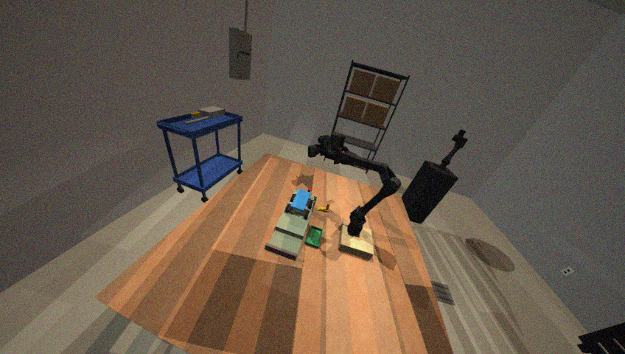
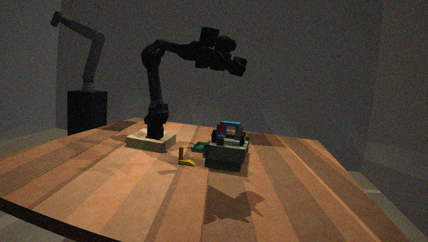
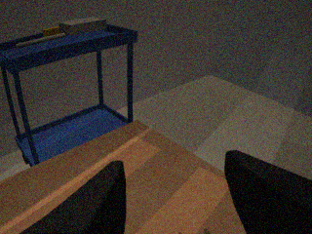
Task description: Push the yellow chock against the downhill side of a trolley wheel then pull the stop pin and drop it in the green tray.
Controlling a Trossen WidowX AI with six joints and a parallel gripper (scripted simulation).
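Right now my gripper tip is 170 mm past the yellow chock, 120 mm to the right of it and 340 mm above it. From my gripper tip the other things lie so: ramp: 20 mm behind, 260 mm to the left, 320 mm below; then red-headed stop pin: 50 mm behind, 160 mm to the left, 230 mm below; then blue trolley: 20 mm behind, 250 mm to the left, 250 mm below.
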